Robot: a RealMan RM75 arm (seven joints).
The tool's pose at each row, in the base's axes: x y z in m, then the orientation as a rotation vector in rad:
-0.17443, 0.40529, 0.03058, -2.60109, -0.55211, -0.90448
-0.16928, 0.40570, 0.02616, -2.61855, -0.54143, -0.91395
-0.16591, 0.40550, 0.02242, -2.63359, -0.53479, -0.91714
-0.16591, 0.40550, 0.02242, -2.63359, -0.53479, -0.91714
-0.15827, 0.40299, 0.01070, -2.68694, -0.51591, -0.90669
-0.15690, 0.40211, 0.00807, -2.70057, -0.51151, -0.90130
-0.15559, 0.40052, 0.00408, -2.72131, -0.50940, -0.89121
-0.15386, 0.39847, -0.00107, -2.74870, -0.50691, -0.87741
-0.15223, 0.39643, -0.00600, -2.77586, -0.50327, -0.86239
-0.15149, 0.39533, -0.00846, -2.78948, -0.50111, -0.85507
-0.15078, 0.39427, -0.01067, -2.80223, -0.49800, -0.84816
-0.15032, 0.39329, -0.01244, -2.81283, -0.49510, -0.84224
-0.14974, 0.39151, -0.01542, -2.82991, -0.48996, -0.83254
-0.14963, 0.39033, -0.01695, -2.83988, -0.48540, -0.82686
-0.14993, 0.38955, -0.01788, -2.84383, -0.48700, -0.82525
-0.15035, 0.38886, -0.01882, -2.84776, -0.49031, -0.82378
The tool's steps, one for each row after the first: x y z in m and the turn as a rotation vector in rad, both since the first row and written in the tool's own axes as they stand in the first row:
0.00098, 0.00280, 0.00612, -0.01973, 0.00042, 0.00320
0.00096, 0.00520, 0.01055, -0.03458, -0.00251, 0.00515
0.00096, 0.00520, 0.01055, -0.03458, -0.00251, 0.00515
-0.00170, 0.01299, 0.02214, -0.07846, -0.02608, 0.01293
-0.00262, 0.01486, 0.02442, -0.08863, -0.03368, 0.01509
-0.00464, 0.01756, 0.02739, -0.10311, -0.04694, 0.01557
-0.00722, 0.02106, 0.03123, -0.12216, -0.06465, 0.01599
-0.00972, 0.02447, 0.03487, -0.14080, -0.08268, 0.01731
-0.01104, 0.02621, 0.03661, -0.15030, -0.09151, 0.01810
-0.01222, 0.02786, 0.03817, -0.15930, -0.09963, 0.01954
-0.01327, 0.02924, 0.03931, -0.16677, -0.10642, 0.02095
-0.01521, 0.03159, 0.04106, -0.17884, -0.11734, 0.02350
-0.01641, 0.03294, 0.04176, -0.18604, -0.12350, 0.02599
-0.01742, 0.03365, 0.04196, -0.18886, -0.12603, 0.02460
-0.01851, 0.03422, 0.04215, -0.19157, -0.12870, 0.02205

